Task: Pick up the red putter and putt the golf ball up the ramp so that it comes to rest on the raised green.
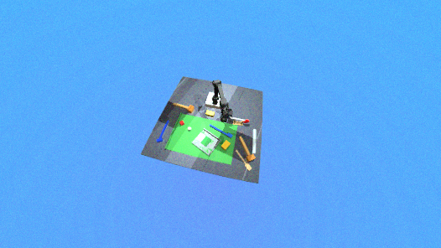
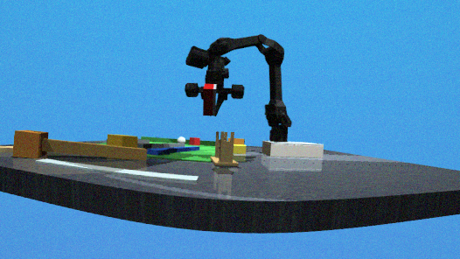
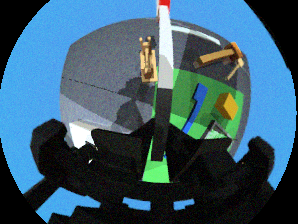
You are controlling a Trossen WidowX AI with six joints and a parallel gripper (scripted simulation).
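The red putter lies 1 cm behind my gripper tip, 11 cm to the left of it and 2 cm above it. From my gripper tip the other things lie so: white bar: 12 cm ahead, 38 cm to the left, 12 cm below; then wooden rack: 5 cm behind, 15 cm to the left, 9 cm below; then yellow block: 27 cm ahead, 7 cm to the left, 10 cm below.
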